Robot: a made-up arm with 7 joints.
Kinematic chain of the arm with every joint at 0, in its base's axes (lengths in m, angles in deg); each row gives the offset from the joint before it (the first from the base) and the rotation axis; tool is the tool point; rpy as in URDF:
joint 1: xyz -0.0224 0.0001 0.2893 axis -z
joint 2: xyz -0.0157 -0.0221 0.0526 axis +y
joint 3: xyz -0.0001 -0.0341 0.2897 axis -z
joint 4: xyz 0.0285 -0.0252 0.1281 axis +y
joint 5: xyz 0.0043 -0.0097 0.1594 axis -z
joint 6: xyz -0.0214 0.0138 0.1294 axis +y
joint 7: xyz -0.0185 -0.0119 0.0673 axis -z
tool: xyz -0.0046 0.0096 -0.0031 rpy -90 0 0
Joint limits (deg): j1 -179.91..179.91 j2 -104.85..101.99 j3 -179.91..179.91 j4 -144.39..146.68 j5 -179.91..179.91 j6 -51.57..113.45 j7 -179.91..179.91
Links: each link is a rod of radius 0.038 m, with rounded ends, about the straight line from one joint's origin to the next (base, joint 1, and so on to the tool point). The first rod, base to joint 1, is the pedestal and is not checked.
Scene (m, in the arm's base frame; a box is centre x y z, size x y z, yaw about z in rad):
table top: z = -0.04
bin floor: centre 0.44 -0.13 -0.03 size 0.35 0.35 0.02 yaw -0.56
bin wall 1: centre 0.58 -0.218 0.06 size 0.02 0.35 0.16 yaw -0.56
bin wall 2: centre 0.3 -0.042 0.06 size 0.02 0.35 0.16 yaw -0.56
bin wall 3: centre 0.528 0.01 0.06 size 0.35 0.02 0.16 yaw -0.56
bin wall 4: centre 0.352 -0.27 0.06 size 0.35 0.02 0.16 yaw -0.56
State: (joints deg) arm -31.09 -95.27 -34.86 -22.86 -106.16 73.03 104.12
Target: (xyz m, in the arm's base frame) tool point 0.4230 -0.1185 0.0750
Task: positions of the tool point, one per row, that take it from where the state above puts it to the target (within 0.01 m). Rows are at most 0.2 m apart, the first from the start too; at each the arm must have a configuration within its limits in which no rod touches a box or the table.
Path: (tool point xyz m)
1: -0.4748 -0.5854 0.2796
2: -0.3569 -0.6610 0.3524
3: -0.2330 -0.6962 0.4029
4: -0.1109 -0.6996 0.4267
5: 0.0089 -0.6773 0.4238
6: 0.1277 -0.6289 0.3989
7: 0.2419 -0.5492 0.3594
8: 0.3406 -0.4336 0.3149
9: 0.4064 -0.2853 0.2747
10: 0.4230 -0.1185 0.2468
11: 0.4313 -0.1198 0.1625
12: 0.4230 -0.1185 0.0750

